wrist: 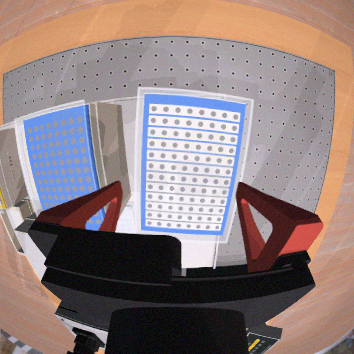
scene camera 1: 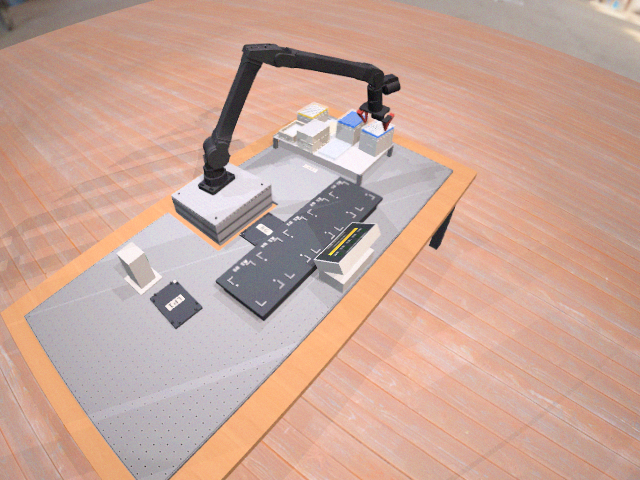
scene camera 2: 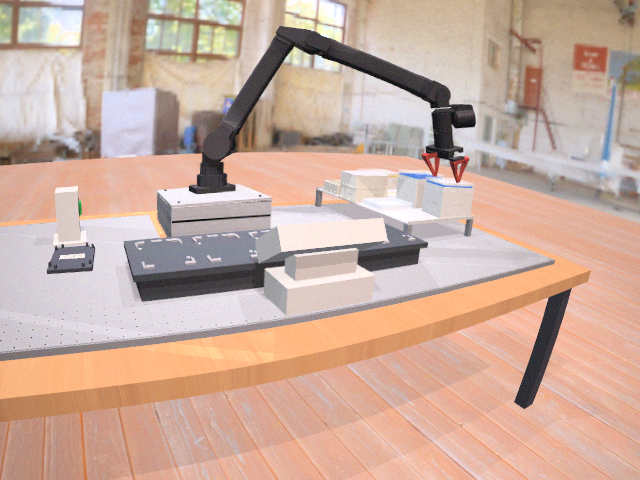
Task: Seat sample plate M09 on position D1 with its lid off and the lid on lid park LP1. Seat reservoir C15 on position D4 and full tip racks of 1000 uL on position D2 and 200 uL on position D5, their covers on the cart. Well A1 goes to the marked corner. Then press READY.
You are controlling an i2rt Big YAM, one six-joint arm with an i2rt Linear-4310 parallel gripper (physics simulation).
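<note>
My gripper [scene camera 1: 376, 125] [scene camera 2: 447, 178] [wrist: 178, 187] is open and empty, pointing down above a blue-rimmed tip rack [scene camera 1: 376, 142] [scene camera 2: 448, 200] [wrist: 191, 165]. In the wrist view the rack's rows look white, with a clear cover edge around it, and it lies between and beyond the fingertips. A second blue rack [scene camera 1: 349, 130] [scene camera 2: 410, 190] [wrist: 59, 160] stands beside it, its top blue with grey spots. A yellow-rimmed rack [scene camera 1: 312, 111] stands farther back on the cart [scene camera 1: 356, 164] [scene camera 2: 395, 210]. The dark deck [scene camera 1: 268, 276] [scene camera 2: 206, 258] bears white corner marks. Plate M09 and reservoir C15 cannot be told by label.
Pale boxes [scene camera 1: 312, 133] [scene camera 2: 360, 184] and a flat pale piece [scene camera 1: 334, 148] are on the cart. The display [scene camera 1: 347, 242] [scene camera 2: 330, 235] stands at the deck's front edge. Lid park LP1 [scene camera 1: 178, 316] [scene camera 2: 55, 265] lies near a white post [scene camera 1: 136, 266] [scene camera 2: 67, 214] with a green button [scene camera 2: 80, 207].
</note>
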